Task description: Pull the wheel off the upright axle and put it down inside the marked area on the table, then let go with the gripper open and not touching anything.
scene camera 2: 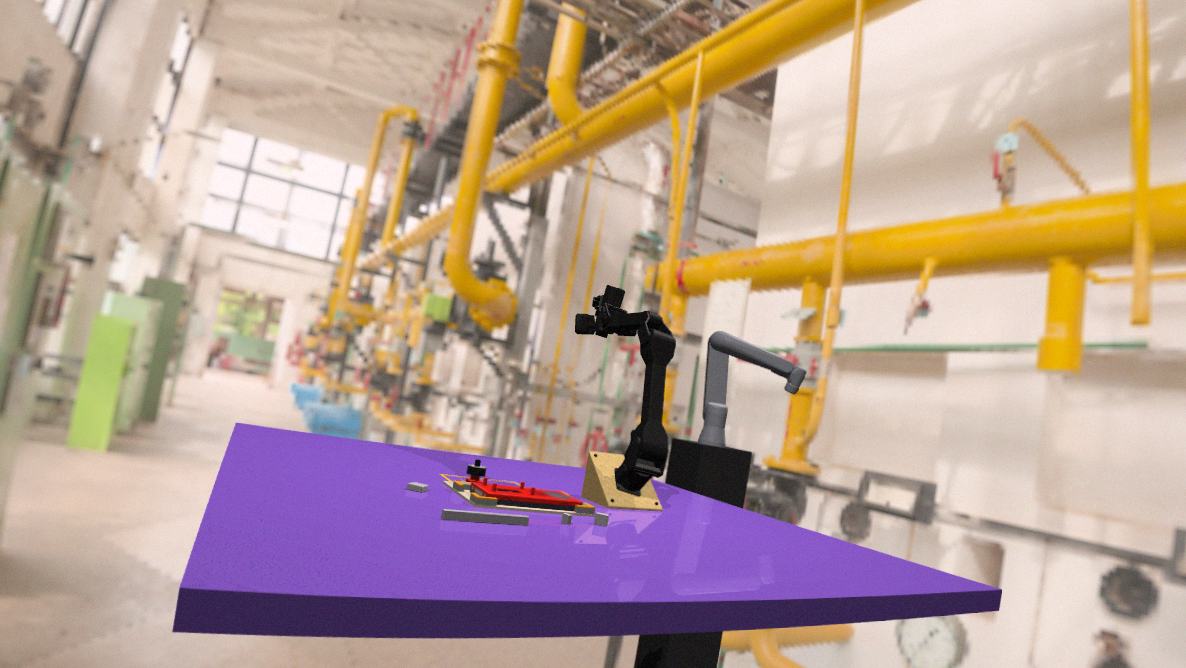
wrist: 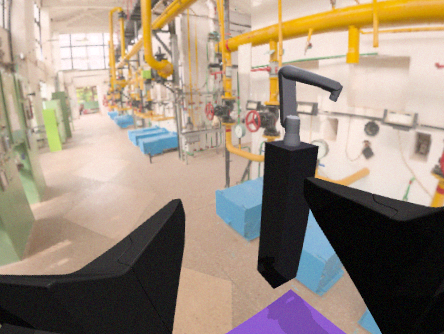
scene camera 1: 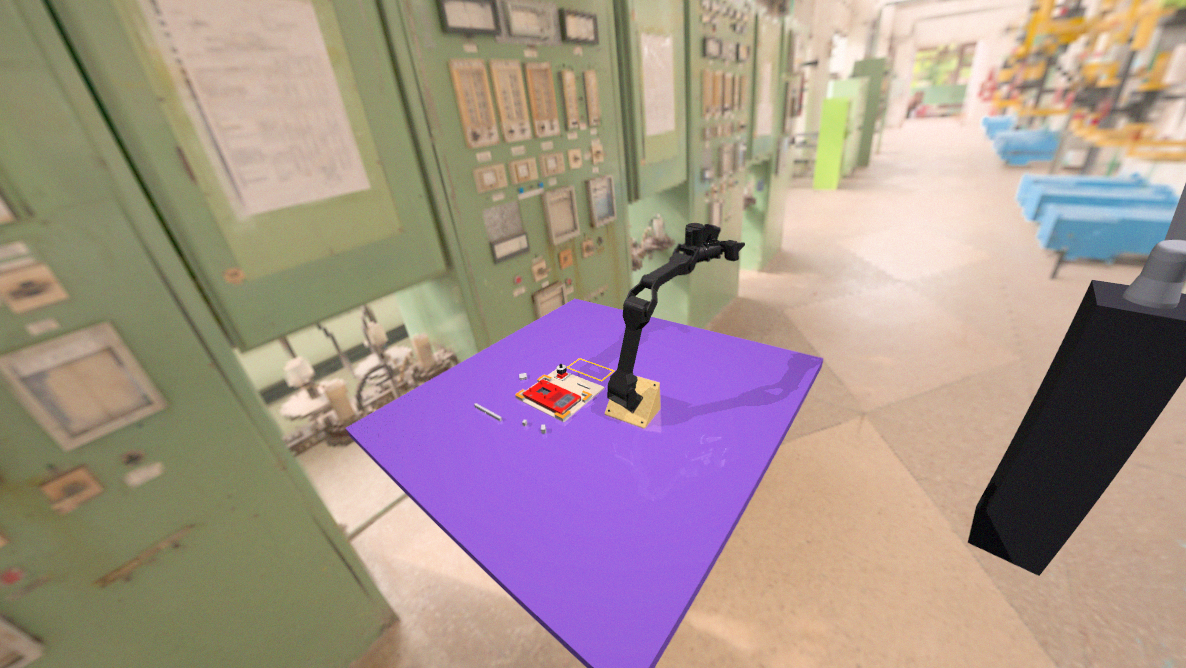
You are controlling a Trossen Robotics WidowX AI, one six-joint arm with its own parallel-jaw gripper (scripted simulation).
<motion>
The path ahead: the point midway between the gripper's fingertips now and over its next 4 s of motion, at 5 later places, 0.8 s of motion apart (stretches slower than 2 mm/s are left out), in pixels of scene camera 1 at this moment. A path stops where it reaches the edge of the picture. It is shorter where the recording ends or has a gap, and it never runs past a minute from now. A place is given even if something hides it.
The gripper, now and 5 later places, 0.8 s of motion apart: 738, 243; 678, 250; 618, 283; 574, 330; 558, 353; 561, 368
</motion>
